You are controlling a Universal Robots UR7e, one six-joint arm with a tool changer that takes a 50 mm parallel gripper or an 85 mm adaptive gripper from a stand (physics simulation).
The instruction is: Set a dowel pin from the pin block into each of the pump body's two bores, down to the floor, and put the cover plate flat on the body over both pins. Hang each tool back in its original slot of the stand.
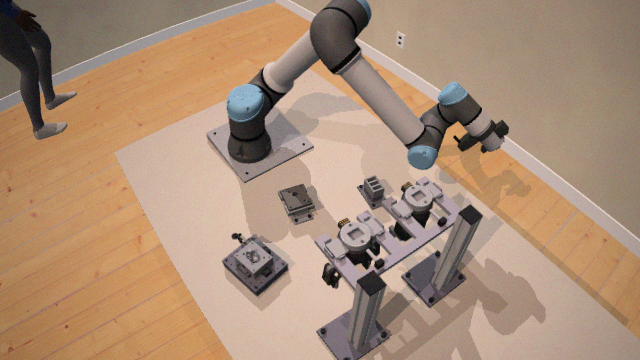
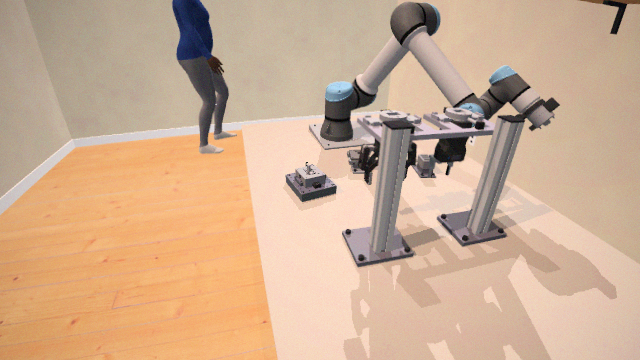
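Seen in the pictures: hand, its tool point: (image 2: 545,121); arm's base, origin of its link: (image 1: 249,147) (image 2: 336,134).
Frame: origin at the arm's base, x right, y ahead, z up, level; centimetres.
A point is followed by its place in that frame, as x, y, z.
The arm's wrist end (image 1: 492,137) (image 2: 542,114) carries the tool changer and no gripper, and is held high at the right. The adaptive gripper (image 1: 359,257) hangs in the left slot of the stand, its black fingers spread apart and partly hidden. The parallel gripper (image 2: 448,167) hangs in the right slot; its finger gap is unclear. The pump body (image 1: 246,259) @(21.6, 42.4, 4.3) (image 2: 314,178) @(19.0, 46.5, 3.8) sits on its dark base; small upright shapes show at its top, too small to name. The dark cover plate (image 1: 296,195) @(-1.3, 29.8, 3.3) lies on its holder. The grey pin block (image 1: 374,188) @(-22.6, 40.0, 3.3) (image 2: 425,162) @(-21.7, 41.6, 3.5) stands behind the stand; its pins cannot be made out.
The tool stand (image 1: 412,243) @(-5.7, 71.4, 26.6) (image 2: 430,134) @(-0.8, 72.9, 26.5) has two tall posts on base plates and stands in front of the cover plate and pin block. The robot's base plate (image 1: 287,145) @(-11.6, 6.0, -0.4) (image 2: 318,134) @(8.2, -1.6, 0.2) is behind. A person (image 1: 30,65) (image 2: 200,65) stands on the wooden floor at the left.
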